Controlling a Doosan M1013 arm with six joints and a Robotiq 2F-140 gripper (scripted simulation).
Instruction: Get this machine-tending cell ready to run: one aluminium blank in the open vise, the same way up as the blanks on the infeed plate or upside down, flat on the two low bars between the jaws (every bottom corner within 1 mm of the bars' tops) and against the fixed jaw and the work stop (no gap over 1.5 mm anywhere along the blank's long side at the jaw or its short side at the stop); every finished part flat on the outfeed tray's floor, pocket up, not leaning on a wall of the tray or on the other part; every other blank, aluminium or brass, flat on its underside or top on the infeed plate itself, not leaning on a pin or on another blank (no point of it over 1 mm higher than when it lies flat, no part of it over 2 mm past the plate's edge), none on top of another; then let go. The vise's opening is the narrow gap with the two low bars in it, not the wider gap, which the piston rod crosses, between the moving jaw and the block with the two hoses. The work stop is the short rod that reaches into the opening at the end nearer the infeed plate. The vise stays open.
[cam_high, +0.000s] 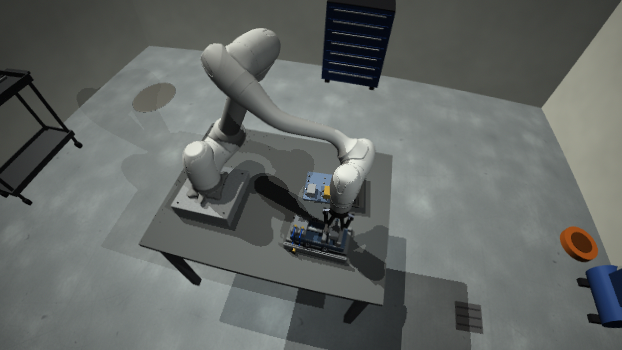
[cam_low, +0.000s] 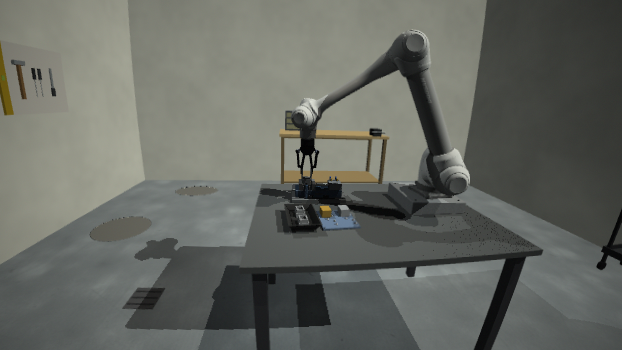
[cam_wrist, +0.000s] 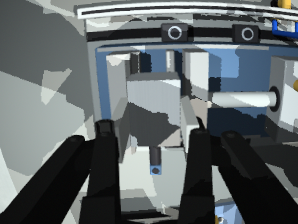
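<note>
Now: hand 4 cm above the aluminium blank. From my hand the other things lie so: brass blank: 27 cm to the left, 11 cm below, 3 cm behind; vise: 10 cm below, 7 cm behind, 1 cm to the left; piston rod: 9 cm behind, 6 cm below, 2 cm to the left.
</note>
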